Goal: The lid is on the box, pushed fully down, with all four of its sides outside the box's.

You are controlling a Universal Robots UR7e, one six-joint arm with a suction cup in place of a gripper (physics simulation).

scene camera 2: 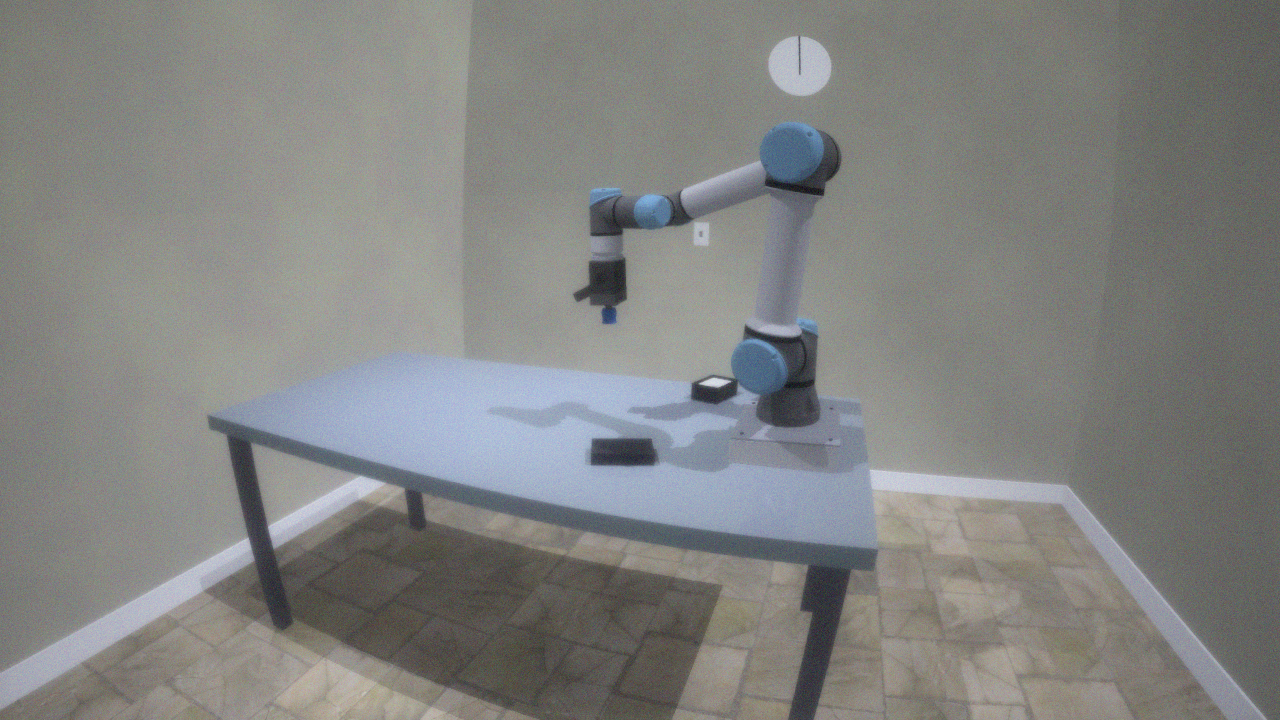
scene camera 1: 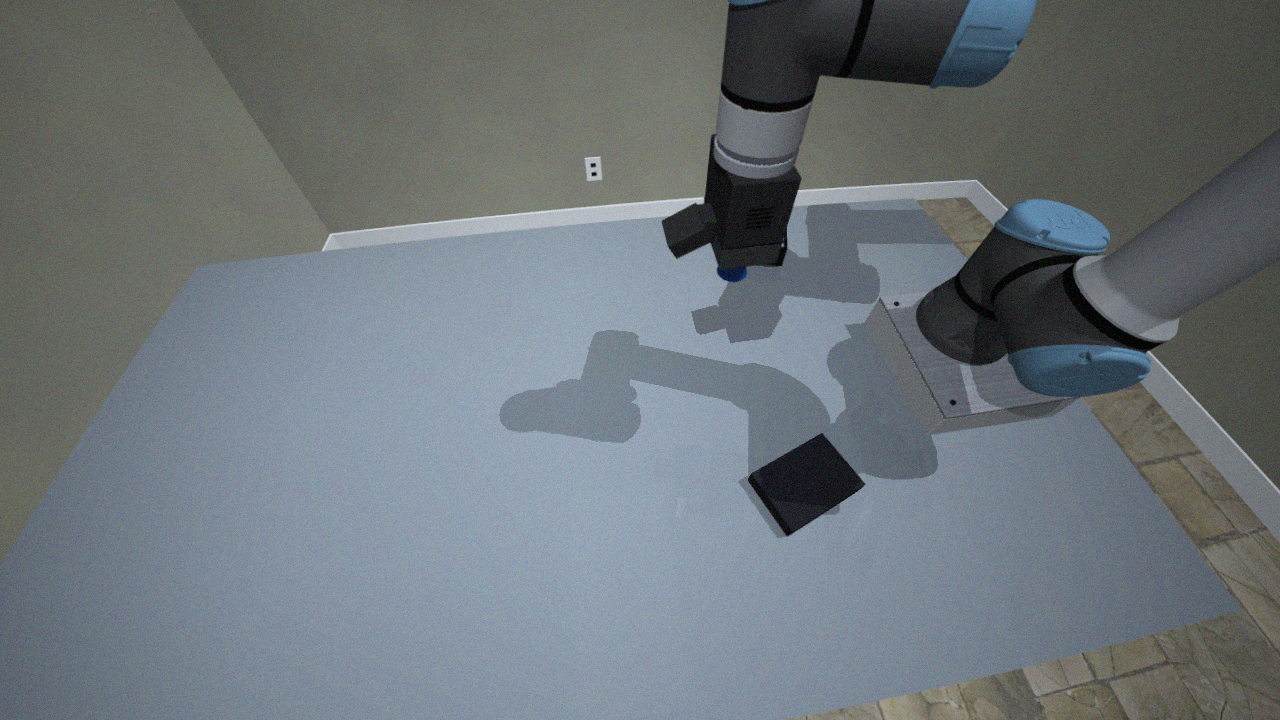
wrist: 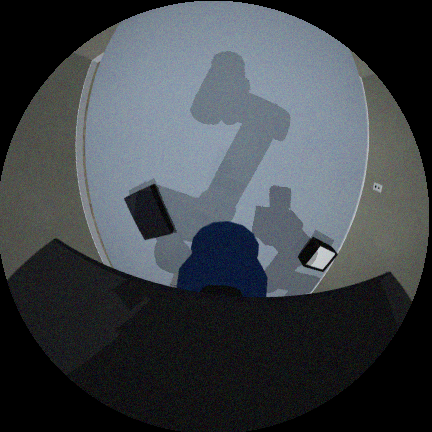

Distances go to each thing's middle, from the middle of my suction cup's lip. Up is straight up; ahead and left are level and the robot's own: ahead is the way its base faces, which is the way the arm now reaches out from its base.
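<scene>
There is a black box (scene camera 2: 714,389), well to the right of my suction cup, a good way below it and some way behind it. As for the black lid (scene camera 1: 803,484), my suction cup is 190 mm to the right of it, 100 mm past it and 250 mm above it. Going by their middles, the black lid is the nearest to my suction cup of the things named here.
</scene>
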